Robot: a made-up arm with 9 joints.
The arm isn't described. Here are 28 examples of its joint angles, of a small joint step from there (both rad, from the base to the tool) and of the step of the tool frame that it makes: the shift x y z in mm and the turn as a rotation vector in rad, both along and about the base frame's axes.
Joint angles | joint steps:
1: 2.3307 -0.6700 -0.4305 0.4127 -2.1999 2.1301 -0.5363 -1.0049 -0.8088 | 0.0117 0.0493 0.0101 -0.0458 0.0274 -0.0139 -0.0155 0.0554 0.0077
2: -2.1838 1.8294 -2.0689 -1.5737 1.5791 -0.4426 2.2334 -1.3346 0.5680 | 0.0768 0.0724 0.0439 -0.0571 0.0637 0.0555 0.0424 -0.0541 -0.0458
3: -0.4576 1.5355 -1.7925 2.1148 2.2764 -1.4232 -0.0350 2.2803 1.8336 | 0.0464 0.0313 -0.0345 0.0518 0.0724 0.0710 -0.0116 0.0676 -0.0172
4: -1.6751 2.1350 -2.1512 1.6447 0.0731 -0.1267 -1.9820 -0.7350 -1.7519 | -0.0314 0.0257 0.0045 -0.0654 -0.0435 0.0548 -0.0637 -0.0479 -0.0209
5: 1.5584 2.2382 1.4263 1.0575 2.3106 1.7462 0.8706 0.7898 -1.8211 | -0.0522 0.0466 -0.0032 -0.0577 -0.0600 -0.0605 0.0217 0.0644 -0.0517
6: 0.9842 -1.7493 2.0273 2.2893 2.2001 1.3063 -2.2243 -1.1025 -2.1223 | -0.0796 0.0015 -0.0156 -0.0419 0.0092 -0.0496 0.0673 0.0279 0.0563
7: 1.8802 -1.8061 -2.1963 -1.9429 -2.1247 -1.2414 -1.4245 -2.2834 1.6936 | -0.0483 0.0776 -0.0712 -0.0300 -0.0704 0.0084 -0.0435 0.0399 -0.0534
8: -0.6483 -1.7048 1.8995 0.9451 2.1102 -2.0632 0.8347 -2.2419 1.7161 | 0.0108 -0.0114 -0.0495 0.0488 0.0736 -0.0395 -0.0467 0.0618 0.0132
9: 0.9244 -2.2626 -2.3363 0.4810 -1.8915 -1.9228 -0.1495 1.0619 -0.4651 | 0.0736 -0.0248 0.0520 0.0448 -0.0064 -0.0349 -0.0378 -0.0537 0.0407
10: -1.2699 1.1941 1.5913 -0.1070 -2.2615 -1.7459 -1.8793 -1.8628 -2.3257 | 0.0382 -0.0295 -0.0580 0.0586 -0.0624 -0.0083 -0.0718 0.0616 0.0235
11: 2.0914 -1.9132 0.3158 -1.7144 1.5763 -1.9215 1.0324 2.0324 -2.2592 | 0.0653 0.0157 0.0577 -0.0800 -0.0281 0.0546 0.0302 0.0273 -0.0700
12: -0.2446 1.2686 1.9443 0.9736 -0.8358 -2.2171 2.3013 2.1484 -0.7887 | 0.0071 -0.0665 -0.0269 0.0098 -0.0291 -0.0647 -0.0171 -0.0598 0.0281
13: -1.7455 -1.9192 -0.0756 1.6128 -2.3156 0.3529 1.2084 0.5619 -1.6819 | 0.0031 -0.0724 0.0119 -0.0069 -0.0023 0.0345 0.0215 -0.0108 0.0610
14: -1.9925 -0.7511 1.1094 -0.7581 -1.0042 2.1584 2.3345 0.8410 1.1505 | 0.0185 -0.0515 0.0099 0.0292 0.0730 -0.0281 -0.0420 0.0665 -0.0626
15: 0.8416 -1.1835 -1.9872 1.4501 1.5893 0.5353 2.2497 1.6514 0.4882 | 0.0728 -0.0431 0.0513 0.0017 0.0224 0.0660 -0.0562 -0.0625 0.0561
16: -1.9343 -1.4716 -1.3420 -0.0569 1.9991 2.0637 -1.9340 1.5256 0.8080 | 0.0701 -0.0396 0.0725 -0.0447 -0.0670 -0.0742 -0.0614 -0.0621 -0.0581
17: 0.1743 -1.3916 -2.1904 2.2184 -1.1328 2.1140 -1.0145 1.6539 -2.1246 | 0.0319 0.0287 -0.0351 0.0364 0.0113 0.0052 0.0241 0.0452 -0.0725
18: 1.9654 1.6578 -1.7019 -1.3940 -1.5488 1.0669 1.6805 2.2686 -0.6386 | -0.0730 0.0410 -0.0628 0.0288 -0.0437 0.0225 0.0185 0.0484 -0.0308
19: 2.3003 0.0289 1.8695 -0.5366 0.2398 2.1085 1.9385 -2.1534 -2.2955 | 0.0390 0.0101 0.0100 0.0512 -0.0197 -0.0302 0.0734 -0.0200 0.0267
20: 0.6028 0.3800 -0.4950 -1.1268 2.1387 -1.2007 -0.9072 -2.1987 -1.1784 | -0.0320 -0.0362 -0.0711 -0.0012 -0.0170 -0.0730 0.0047 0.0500 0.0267
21: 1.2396 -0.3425 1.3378 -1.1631 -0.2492 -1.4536 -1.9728 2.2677 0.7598 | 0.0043 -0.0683 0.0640 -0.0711 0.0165 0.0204 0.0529 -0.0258 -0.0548
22: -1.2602 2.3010 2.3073 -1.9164 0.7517 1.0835 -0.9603 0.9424 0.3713 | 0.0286 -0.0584 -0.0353 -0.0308 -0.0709 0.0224 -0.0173 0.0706 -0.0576
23: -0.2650 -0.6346 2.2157 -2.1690 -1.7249 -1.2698 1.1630 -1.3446 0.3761 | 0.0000 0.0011 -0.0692 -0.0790 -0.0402 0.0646 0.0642 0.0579 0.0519
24: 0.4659 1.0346 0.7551 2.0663 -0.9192 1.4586 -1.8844 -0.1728 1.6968 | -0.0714 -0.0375 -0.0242 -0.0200 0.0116 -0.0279 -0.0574 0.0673 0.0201
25: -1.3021 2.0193 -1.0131 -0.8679 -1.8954 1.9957 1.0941 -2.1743 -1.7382 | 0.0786 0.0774 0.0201 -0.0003 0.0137 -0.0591 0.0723 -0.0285 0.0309
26: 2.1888 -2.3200 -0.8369 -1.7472 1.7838 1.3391 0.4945 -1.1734 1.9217 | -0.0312 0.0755 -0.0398 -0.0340 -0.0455 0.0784 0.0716 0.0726 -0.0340
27: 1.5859 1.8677 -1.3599 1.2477 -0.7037 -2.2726 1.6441 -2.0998 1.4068 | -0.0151 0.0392 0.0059 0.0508 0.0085 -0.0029 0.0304 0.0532 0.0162
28: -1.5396 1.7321 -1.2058 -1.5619 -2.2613 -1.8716 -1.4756 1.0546 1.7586 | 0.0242 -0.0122 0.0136 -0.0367 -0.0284 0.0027 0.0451 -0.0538 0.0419
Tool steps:
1: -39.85 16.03 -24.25 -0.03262 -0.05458 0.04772
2: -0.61 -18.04 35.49 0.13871 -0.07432 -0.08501
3: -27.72 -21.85 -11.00 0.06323 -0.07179 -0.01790
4: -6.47 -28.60 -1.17 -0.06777 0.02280 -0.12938
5: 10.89 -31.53 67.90 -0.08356 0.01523 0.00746
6: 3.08 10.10 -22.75 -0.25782 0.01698 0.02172
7: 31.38 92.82 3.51 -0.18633 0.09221 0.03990
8: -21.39 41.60 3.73 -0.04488 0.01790 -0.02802
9: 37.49 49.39 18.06 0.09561 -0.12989 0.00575
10: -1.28 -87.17 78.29 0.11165 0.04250 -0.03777
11: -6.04 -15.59 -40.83 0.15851 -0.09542 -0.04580
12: -2.25 -42.44 -24.27 0.15108 0.06744 -0.04107
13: 1.09 -11.98 -3.88 0.13011 -0.00892 -0.05531
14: -3.59 -41.36 -7.62 0.04743 0.04726 -0.11227
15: -11.87 80.13 -17.84 0.19415 0.04873 -0.01196
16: -8.77 11.41 -41.86 -0.01584 0.04289 -0.04220
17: -25.22 15.79 12.26 -0.02240 0.03638 0.05310
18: 14.11 -43.09 8.58 -0.15293 -0.01134 -0.08790
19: 13.55 16.77 -29.92 0.03328 0.05236 -0.01045
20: 36.10 1.67 1.52 -0.07962 -0.08538 -0.08171
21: 27.88 -54.80 15.33 0.07210 0.02718 0.12335
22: -3.60 -75.01 -8.19 0.15702 -0.04251 0.00858
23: -29.20 38.57 -38.38 0.10369 -0.03360 0.06785
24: 20.88 -3.05 32.11 -0.09721 0.01885 0.07054
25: -4.19 2.37 -22.97 0.08235 -0.08468 0.03282
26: 14.87 -0.02 23.79 0.00829 0.04310 0.00085
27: -13.27 7.74 -1.63 -0.09082 -0.00975 0.06063
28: 3.14 -37.35 -0.91 -0.00434 0.06355 -0.02142
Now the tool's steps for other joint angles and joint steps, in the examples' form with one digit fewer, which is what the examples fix.
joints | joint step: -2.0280 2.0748 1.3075 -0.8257 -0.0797 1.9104 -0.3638 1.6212 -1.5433 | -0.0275 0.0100 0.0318 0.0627 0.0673 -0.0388 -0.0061 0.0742 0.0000
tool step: 17.0 13.6 -3.3 -0.0141 0.0321 -0.0501
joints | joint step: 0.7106 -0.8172 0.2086 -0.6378 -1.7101 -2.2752 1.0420 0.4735 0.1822 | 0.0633 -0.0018 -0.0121 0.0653 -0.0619 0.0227 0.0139 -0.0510 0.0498
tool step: 20.1 10.0 59.4 0.1501 -0.1542 0.0008
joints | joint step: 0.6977 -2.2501 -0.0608 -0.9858 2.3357 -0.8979 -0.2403 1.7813 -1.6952 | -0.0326 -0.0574 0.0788 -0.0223 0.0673 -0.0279 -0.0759 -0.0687 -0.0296
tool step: 1.0 40.3 23.3 0.0655 -0.1391 0.1365
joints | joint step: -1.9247 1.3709 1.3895 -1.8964 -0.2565 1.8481 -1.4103 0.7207 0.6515 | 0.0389 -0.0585 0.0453 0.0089 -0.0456 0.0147 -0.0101 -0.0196 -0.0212
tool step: -2.9 -13.8 -126.9 0.1787 -0.0827 -0.0057
